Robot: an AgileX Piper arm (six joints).
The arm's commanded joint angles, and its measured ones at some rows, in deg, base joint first. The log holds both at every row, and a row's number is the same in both.
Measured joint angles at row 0:
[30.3, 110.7, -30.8, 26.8, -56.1, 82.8]
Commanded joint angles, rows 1 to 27:
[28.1, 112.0, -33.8, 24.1, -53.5, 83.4]
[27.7, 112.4, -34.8, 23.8, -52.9, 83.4]
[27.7, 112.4, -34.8, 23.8, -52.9, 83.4]
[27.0, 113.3, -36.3, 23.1, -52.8, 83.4]
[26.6, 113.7, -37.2, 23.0, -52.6, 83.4]
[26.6, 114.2, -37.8, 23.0, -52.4, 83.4]
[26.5, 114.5, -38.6, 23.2, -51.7, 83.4]
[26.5, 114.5, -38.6, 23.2, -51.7, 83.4]
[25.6, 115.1, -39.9, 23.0, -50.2, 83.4]
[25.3, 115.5, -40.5, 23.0, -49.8, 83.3]
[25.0, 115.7, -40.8, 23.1, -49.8, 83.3]
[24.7, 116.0, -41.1, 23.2, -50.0, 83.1]
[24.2, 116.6, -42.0, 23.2, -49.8, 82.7]
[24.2, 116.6, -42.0, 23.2, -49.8, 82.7]
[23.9, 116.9, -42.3, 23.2, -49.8, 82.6]
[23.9, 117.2, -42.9, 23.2, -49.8, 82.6]
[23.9, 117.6, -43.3, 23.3, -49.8, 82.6]
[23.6, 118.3, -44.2, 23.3, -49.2, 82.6]
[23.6, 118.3, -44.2, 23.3, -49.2, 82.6]
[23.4, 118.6, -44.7, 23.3, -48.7, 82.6]
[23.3, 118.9, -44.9, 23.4, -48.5, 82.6]
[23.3, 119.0, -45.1, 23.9, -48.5, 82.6]
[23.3, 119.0, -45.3, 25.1, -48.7, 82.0]
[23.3, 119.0, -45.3, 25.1, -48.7, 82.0]
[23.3, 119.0, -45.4, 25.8, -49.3, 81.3]
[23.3, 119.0, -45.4, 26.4, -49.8, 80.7]
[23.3, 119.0, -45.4, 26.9, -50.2, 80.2]
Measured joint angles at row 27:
[23.8, 119.2, -44.5, 25.3, -47.7, 82.2]
